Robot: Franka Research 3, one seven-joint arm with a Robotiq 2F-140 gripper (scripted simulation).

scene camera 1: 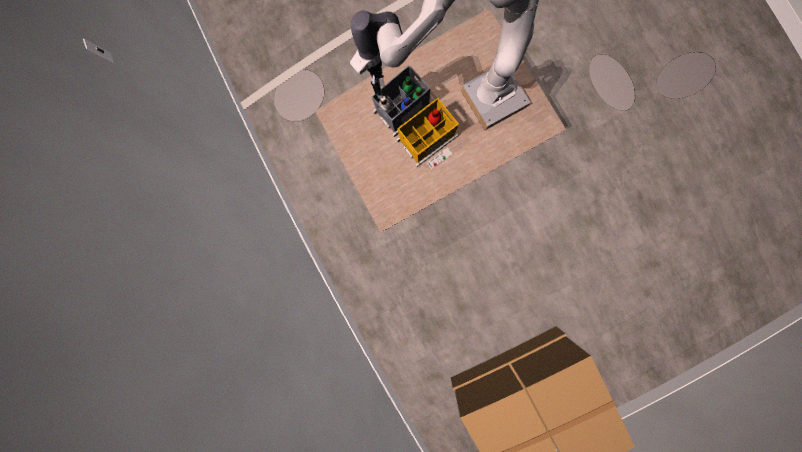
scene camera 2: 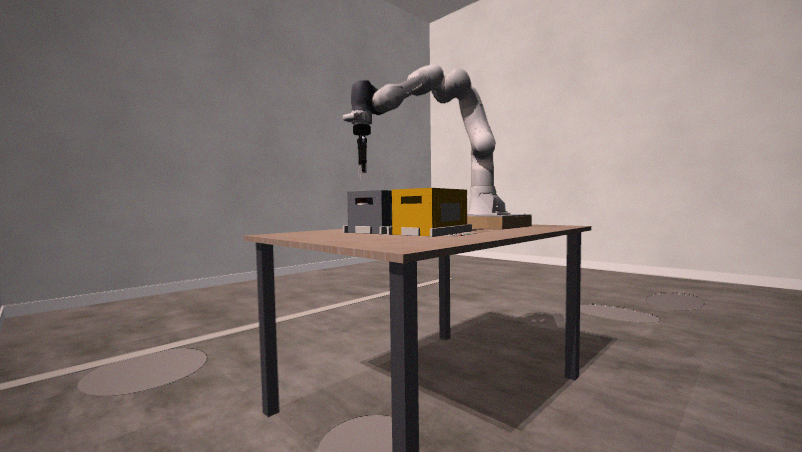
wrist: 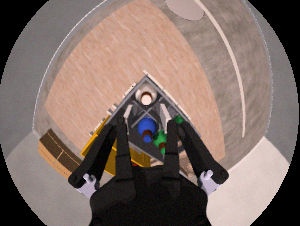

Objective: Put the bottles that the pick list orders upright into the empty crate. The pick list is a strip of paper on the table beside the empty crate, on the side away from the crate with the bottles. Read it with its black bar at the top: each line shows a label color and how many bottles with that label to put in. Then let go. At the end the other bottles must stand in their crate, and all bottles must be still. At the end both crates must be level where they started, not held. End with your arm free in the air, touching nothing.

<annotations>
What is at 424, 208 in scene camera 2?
A yellow crate.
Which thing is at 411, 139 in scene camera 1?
A yellow crate.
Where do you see a grey crate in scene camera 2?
At 377, 213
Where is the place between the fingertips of the gripper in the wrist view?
146, 110
</annotations>
